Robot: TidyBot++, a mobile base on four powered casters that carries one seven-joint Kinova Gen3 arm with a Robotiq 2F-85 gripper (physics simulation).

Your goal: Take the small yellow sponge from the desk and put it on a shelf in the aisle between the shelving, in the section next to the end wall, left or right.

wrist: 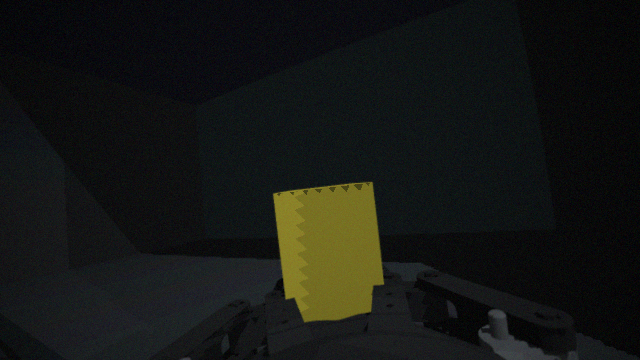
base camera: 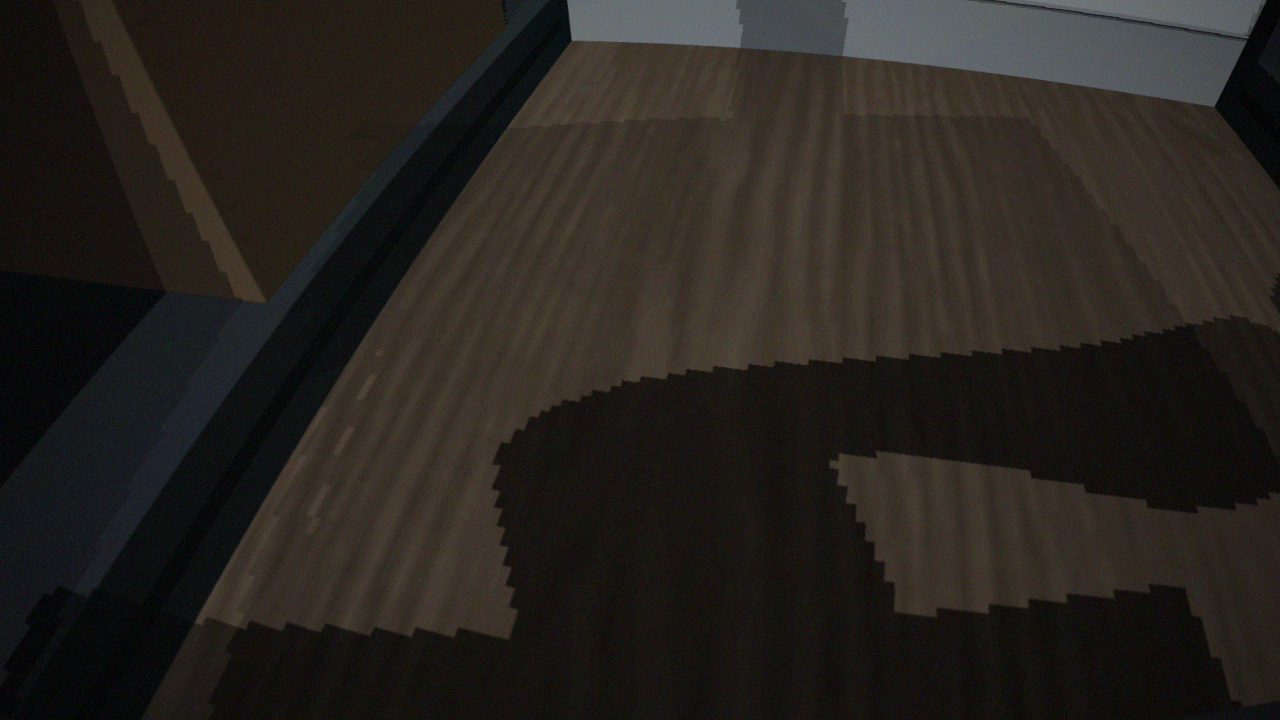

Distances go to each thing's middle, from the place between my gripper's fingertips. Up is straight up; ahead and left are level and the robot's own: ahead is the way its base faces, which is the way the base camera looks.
Right now the small yellow sponge point(wrist: 328, 236) is 10 mm behind my hand, 20 mm to the left of it and 10 mm above it.
